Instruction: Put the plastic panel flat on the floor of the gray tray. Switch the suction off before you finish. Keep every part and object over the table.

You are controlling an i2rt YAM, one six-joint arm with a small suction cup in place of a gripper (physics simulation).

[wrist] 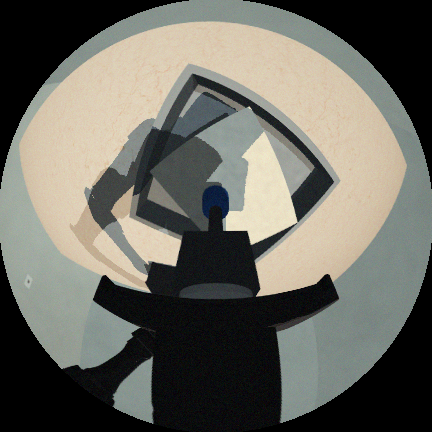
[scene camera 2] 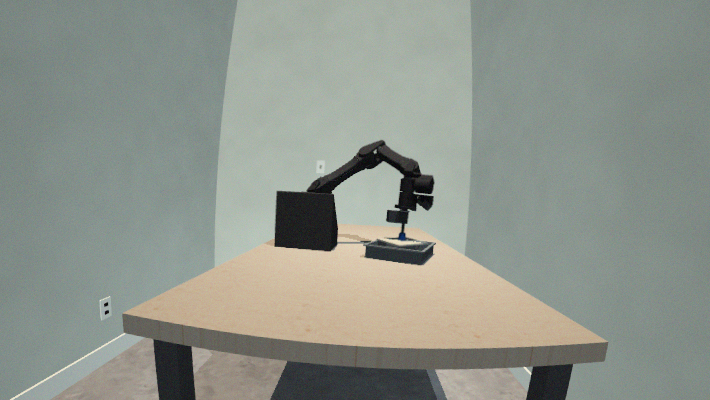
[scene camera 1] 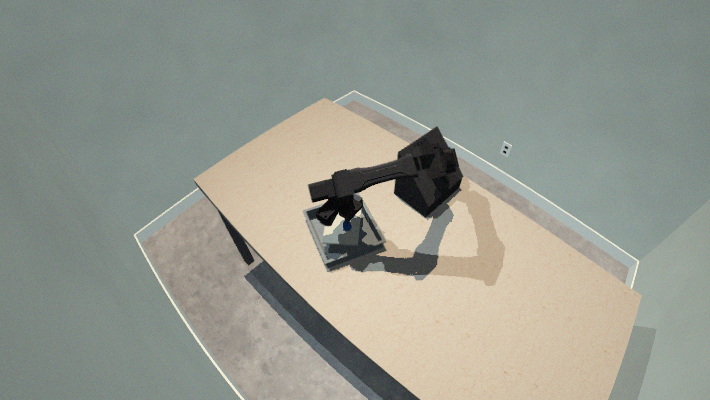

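Seen in the pictures: hand at its tool point: [wrist: 215, 192] [scene camera 1: 347, 229]; arm's base at its link origin: [scene camera 2: 310, 210].
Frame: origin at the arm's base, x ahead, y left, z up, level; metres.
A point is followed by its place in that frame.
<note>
The plastic panel [scene camera 1: 341, 238] {x 0.429, y -0.040, z -0.093 m} [scene camera 2: 397, 242] {x 0.361, y -0.134, z -0.092 m} [wrist: 272, 192] {x 0.400, y -0.125, z -0.094 m} is a thin, pale, four-sided sheet. It hangs on my blue suction cup [scene camera 1: 347, 226] [scene camera 2: 402, 236] [wrist: 215, 200], which touches its top face. The panel is at about rim height in the mouth of the gray tray [scene camera 1: 316, 241] {x 0.496, y -0.096, z -0.103 m} [scene camera 2: 397, 254] {x 0.359, y -0.197, z -0.125 m} [wrist: 320, 187] {x 0.419, y -0.217, z -0.117 m}, tilted slightly in scene camera 2. In the wrist view it is turned relative to the tray walls, with its left corner close to the left wall. Its near corner is hidden behind my tool. Whether its edges touch the walls cannot be told.
The tray stands on the wooden table [scene camera 1: 480, 330] {x 0.333, y 0.521, z -0.153 m} [scene camera 2: 325, 300] {x 0.179, y -0.627, z -0.153 m} [wrist: 360, 140] {x 0.547, y -0.326, z -0.153 m}. The black arm base [scene camera 1: 427, 185] {x 0.068, y 0.039, z -0.037 m} [scene camera 2: 305, 220] {x 0.000, y -0.084, z -0.037 m} stands beside the tray. Shadows of the arm fall across the tray and the table. The long table edge is near the tray in scene camera 1.
</note>
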